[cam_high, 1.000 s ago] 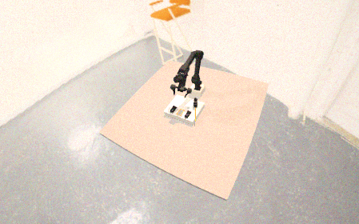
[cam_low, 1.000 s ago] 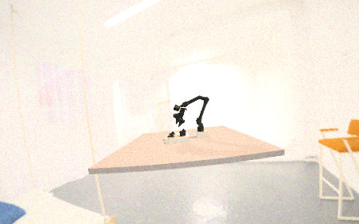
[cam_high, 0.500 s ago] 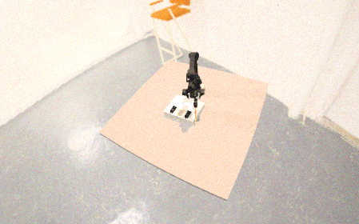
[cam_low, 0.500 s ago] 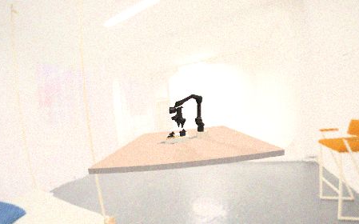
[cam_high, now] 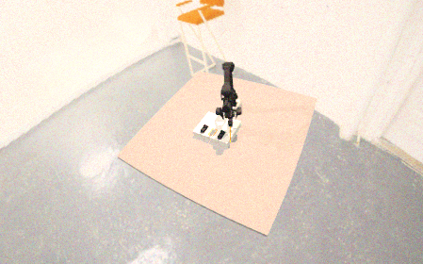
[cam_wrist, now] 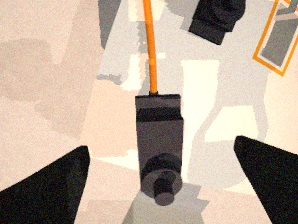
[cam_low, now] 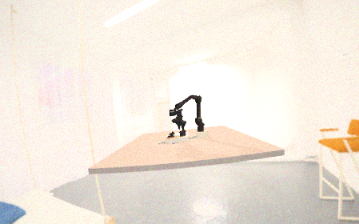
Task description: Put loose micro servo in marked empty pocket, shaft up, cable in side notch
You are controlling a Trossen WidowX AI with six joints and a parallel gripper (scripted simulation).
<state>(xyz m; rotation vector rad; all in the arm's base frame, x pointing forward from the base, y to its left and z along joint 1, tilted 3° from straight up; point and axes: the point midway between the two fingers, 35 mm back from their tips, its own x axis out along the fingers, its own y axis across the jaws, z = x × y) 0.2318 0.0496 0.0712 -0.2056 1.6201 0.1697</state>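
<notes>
Now: gripper tip 1 cm past the deck, 9 cm to the left of it and 9 cm above it.
</notes>
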